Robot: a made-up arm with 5 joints.
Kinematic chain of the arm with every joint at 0, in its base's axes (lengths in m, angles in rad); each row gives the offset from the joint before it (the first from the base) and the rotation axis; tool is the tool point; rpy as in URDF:
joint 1: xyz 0 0 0.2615 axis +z
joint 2: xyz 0 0 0 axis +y
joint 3: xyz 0.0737 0 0.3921 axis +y
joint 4: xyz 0.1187 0 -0.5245 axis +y
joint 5: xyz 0.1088 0 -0.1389 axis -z
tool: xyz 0 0 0 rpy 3.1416 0 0
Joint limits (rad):
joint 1: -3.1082..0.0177
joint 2: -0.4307..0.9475
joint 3: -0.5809..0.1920
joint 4: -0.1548..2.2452
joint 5: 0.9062..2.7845
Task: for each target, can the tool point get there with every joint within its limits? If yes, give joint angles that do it. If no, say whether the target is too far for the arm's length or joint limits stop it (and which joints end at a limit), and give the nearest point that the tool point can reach.
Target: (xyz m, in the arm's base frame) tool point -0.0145 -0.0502 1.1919
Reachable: no: joint limits stop it (at a limit: joint 2, joint 3, joint 4) | nearest point -0.1613 -0.5585 0.5163 | short by 0.858 m
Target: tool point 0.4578 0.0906 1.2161
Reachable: no: joint limits stop it (at a limit: joint 1, joint 2, joint 3, joint 4) | nearest point 0.5813 0.0103 0.5163 | short by 0.715 m
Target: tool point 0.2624 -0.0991 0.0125
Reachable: yes | joints -0.3611 0.0849 -0.3495 1.3869 1.0625
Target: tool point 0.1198 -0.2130 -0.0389
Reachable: yes | joints -1.0585 -0.0027 0.0054 0.3484 1.7102
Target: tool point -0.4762 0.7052 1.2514
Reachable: no: too far | nearest point -0.5810 -0.0194 0.5163 | short by 1.038 m
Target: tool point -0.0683 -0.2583 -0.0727
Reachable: yes | joints -1.8291 0.2003 -0.1159 0.3345 2.2703
